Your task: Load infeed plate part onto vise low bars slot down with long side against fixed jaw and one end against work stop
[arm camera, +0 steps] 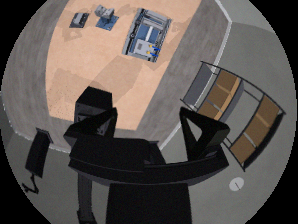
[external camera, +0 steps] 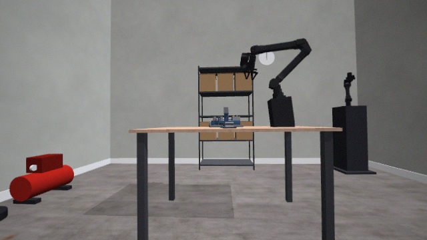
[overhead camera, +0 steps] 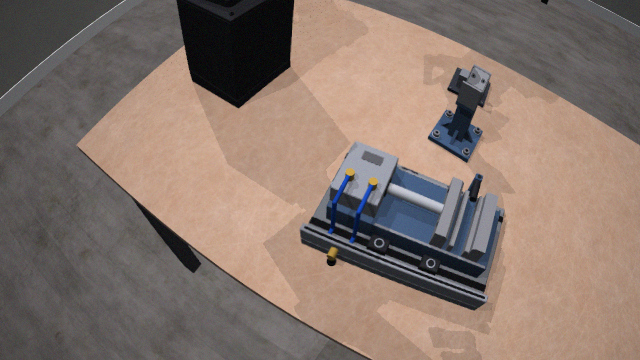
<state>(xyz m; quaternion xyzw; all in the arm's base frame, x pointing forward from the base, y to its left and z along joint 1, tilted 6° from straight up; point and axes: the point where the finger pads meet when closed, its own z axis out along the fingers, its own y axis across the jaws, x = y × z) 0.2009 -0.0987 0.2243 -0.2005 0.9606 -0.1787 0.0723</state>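
The grey part is 410 mm below my hand, 340 mm to the left of it and 210 mm ahead of it. From my hand the other things lie so: moving jaw (360 mm below, 260 mm ahead, 40 mm to the right); piston rod (360 mm below, 210 mm ahead, 40 mm to the right); air cylinder (360 mm below, 130 mm ahead, 50 mm to the right).
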